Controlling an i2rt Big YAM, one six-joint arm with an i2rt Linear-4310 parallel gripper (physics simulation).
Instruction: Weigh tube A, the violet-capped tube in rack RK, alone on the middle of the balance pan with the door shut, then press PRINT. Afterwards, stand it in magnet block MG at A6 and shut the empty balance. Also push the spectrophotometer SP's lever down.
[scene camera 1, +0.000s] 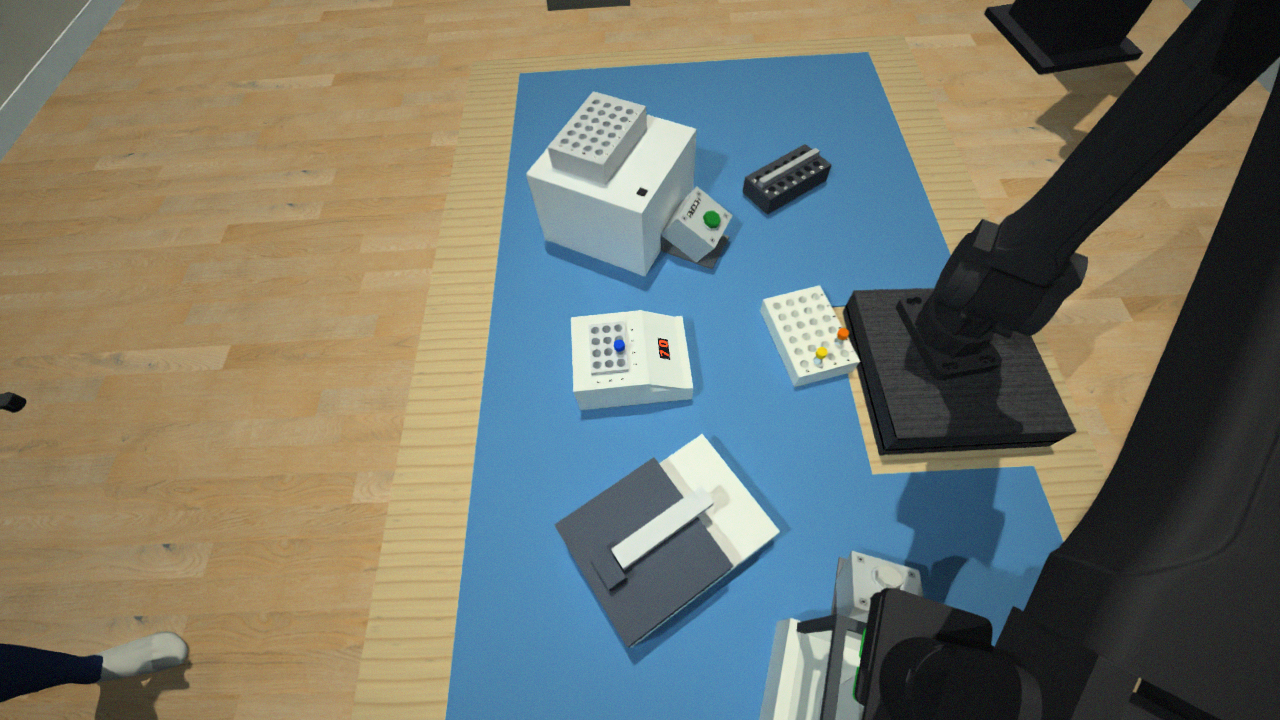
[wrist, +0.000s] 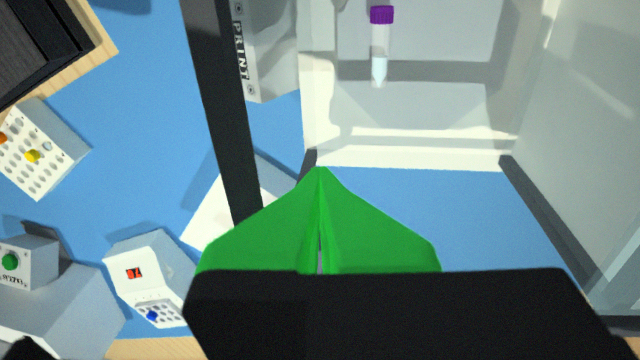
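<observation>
The violet-capped tube (wrist: 380, 47) appears to lie on the balance pan (wrist: 435, 107), left of its middle in the wrist view. The balance (scene camera 1: 789, 667) (wrist: 317, 112) shows in part; its door state is unclear. The PRINT box (scene camera 1: 881, 577) (wrist: 270, 55) stands beside it. My gripper (scene camera 1: 861, 664) (wrist: 319, 179) is shut and empty by the balance, its green tips apart from the tube. Rack RK (scene camera 1: 796, 325) (wrist: 37, 167) holds orange- and yellow-capped tubes. The dark magnet block (scene camera 1: 759, 189) stands at the back. A dark-lidded device with a pale lever-like bar (scene camera 1: 662, 530), possibly SP, stands in front.
A white block with a blue-capped tube (scene camera 1: 657, 385) (wrist: 137, 272) displays 70. A large white box (scene camera 1: 590, 219) carries a grey rack (scene camera 1: 581, 161). A green-button unit (scene camera 1: 693, 232) (wrist: 42, 260) is beside it. A black frame bar (wrist: 215, 100) crosses left of my fingers.
</observation>
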